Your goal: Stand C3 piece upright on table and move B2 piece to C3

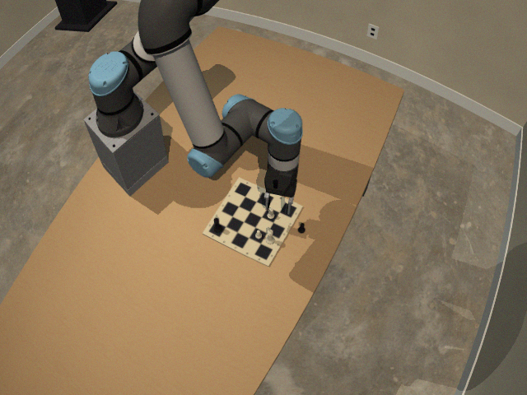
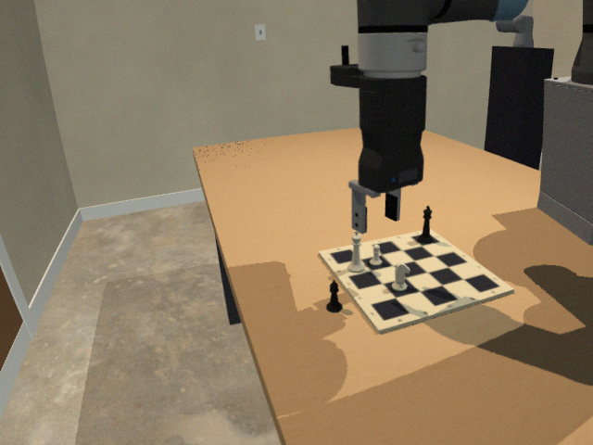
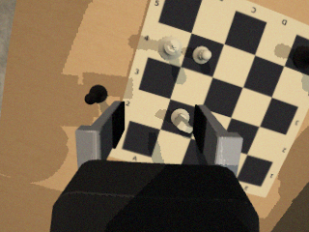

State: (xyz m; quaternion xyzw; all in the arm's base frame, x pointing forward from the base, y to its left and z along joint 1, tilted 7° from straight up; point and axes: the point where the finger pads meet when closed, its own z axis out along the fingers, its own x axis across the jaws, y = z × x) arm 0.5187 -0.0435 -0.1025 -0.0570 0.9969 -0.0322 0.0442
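Now: hand 3 cm past the white knight, 2 cm to the right of it and 10 cm above it. Round my hand: black pawn: 7 cm ahead, 1 cm to the left, 10 cm below; white pawn: 4 cm behind, 5 cm to the right, 10 cm below; white king: 5 cm to the right, 8 cm below.
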